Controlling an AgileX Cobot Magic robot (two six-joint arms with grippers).
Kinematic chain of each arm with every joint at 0, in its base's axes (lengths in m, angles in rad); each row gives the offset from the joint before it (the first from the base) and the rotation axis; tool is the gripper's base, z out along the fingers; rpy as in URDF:
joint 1: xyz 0 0 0.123 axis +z
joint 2: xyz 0 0 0 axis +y
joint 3: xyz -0.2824 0 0.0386 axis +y
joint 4: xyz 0.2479 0 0.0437 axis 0.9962 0 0.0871
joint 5: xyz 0 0 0 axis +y
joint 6: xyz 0.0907 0 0.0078 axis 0.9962 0 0.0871
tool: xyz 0 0 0 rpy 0 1.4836 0
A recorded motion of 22 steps. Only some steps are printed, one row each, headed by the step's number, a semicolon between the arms.
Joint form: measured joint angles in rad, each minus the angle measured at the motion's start. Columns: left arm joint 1, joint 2, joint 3, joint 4, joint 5, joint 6; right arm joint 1, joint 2, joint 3, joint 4, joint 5, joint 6.
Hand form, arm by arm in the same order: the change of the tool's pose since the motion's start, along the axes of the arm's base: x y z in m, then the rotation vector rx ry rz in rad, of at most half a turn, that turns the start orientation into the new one. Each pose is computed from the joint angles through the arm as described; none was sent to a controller.
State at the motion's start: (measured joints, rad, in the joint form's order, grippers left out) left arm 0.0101 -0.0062 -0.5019 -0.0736 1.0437 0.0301; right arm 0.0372 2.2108 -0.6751 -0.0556 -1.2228 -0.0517
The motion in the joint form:
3: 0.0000 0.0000 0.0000 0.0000 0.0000 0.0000; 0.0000 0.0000 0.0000 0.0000 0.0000 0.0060
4: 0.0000 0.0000 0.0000 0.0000 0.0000 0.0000; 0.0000 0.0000 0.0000 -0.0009 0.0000 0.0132
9: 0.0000 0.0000 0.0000 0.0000 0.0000 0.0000; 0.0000 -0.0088 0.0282 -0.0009 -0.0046 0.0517
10: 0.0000 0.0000 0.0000 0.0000 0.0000 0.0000; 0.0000 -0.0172 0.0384 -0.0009 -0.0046 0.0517
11: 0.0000 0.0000 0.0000 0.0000 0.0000 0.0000; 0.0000 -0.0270 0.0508 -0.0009 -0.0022 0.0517
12: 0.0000 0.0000 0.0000 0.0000 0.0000 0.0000; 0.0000 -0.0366 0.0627 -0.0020 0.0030 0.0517
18: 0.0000 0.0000 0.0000 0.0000 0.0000 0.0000; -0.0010 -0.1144 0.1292 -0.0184 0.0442 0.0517
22: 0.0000 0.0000 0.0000 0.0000 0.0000 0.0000; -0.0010 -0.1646 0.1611 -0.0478 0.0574 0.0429
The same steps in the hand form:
3: 0.0000 0.0000 0.0000 0.0000 0.0000 0.0000; 0.0000 0.0000 0.0000 0.0058 0.0005 -0.0013
4: 0.0000 0.0000 0.0000 0.0000 0.0000 0.0000; 0.0000 0.0001 0.0000 0.0127 0.0012 -0.0021
9: 0.0000 0.0000 0.0000 0.0000 0.0000 0.0000; -0.0069 -0.0002 -0.0005 0.0497 0.0194 -0.0110
10: 0.0000 0.0000 0.0000 0.0000 0.0000 0.0000; -0.0091 -0.0003 0.0009 0.0496 0.0212 -0.0111
11: 0.0000 0.0000 0.0000 0.0000 0.0000 0.0000; -0.0119 -0.0004 0.0022 0.0493 0.0262 -0.0112
12: 0.0000 0.0000 0.0000 0.0000 0.0000 0.0000; -0.0147 -0.0004 0.0033 0.0485 0.0337 -0.0103
18: 0.0000 0.0000 0.0000 0.0000 0.0000 0.0000; -0.0297 0.0000 0.0155 0.0427 0.0636 0.0039
22: 0.0000 0.0000 0.0000 0.0000 0.0000 0.0000; -0.0368 0.0022 0.0254 0.0289 0.0580 0.0351

